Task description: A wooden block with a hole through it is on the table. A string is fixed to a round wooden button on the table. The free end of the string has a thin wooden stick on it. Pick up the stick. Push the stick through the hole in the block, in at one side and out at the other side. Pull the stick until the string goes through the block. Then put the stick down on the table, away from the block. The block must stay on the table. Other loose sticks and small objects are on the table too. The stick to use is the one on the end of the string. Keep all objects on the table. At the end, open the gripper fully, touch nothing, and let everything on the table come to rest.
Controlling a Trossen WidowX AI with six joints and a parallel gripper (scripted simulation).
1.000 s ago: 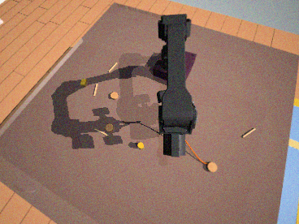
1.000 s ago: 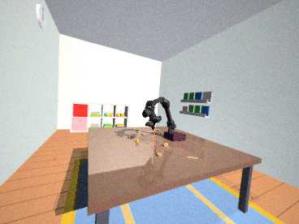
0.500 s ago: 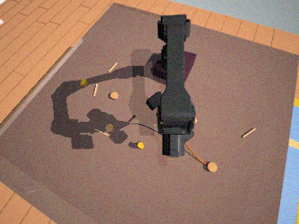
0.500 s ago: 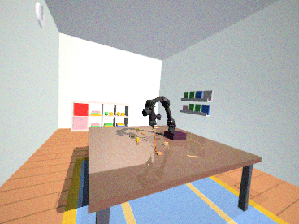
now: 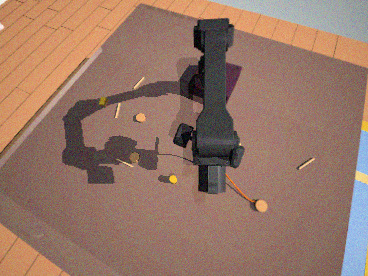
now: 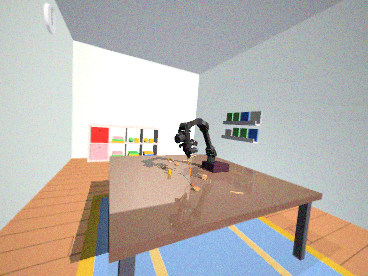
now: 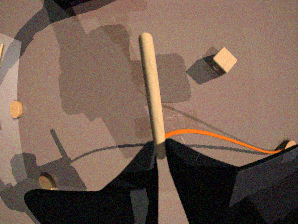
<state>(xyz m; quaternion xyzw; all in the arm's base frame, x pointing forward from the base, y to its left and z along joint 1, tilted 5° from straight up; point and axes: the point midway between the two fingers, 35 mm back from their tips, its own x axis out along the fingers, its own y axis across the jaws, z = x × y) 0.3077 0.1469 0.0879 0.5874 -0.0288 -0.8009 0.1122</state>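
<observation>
Now: gripper tip 130 mm short of the yellow cylinder, 60 mm to the left of it and 120 mm above it. The rest, counted from my gripper tip: small wooden block (100 mm behind, 100 mm to the left, 120 mm below); thin wooden stick (10 mm behind, 10 mm above); yellow cube (10 mm behind, 530 mm to the right, 130 mm below).
</observation>
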